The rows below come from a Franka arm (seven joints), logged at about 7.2 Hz.
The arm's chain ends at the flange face. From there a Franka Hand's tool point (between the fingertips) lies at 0.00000 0.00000 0.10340 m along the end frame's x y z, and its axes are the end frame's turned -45 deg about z.
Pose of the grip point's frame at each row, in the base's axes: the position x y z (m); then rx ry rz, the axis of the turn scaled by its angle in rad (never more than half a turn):
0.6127, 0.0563, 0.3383, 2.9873, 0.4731, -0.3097
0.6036, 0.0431, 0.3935, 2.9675, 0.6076, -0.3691
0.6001, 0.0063, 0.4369, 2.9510, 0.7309, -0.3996
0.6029, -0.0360, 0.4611, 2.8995, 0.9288, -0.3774
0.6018, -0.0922, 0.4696, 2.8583, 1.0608, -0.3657
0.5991, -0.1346, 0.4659, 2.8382, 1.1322, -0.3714
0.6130, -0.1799, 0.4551, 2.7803, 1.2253, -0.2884
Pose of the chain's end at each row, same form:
0.6317, 0.0698, 0.4390, 2.8798, -0.6914, -0.2225
0.6260, 0.0571, 0.4935, 2.8988, -0.5597, -0.2810
0.6241, 0.0202, 0.5365, 2.9222, -0.4414, -0.3159
0.6246, -0.0211, 0.5611, 2.9543, -0.2449, -0.2974
0.6222, -0.0769, 0.5698, 2.9688, -0.1109, -0.2886
0.6197, -0.1194, 0.5661, 2.9755, -0.0391, -0.2978
0.6271, -0.1636, 0.5562, 2.9783, 0.0667, -0.2099

